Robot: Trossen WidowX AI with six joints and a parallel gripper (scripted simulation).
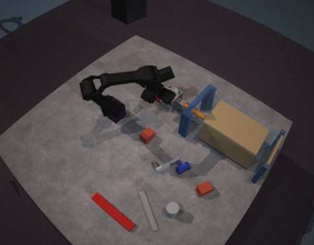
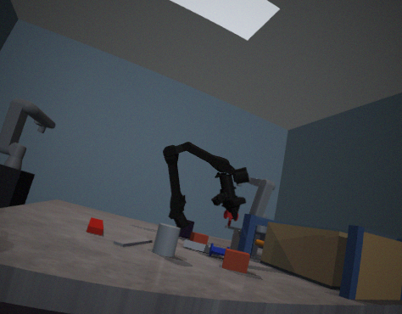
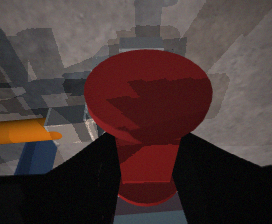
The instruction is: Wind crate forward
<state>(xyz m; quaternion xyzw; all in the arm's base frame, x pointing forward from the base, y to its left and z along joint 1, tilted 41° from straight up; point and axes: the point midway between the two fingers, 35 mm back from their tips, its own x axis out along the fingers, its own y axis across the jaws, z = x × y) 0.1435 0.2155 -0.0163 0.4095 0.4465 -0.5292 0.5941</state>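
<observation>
The grey winch is 2 cm behind my gripper tip, 7 cm to the left of it and 10 cm below it. From my gripper tip the other things lie so: blue t-shaped piece 31 cm ahead, 16 cm to the right, 12 cm below; then winch handle with red knob 2 cm to the left, 3 cm below; then grey strip 36 cm ahead, 42 cm to the right, 13 cm below.
</observation>
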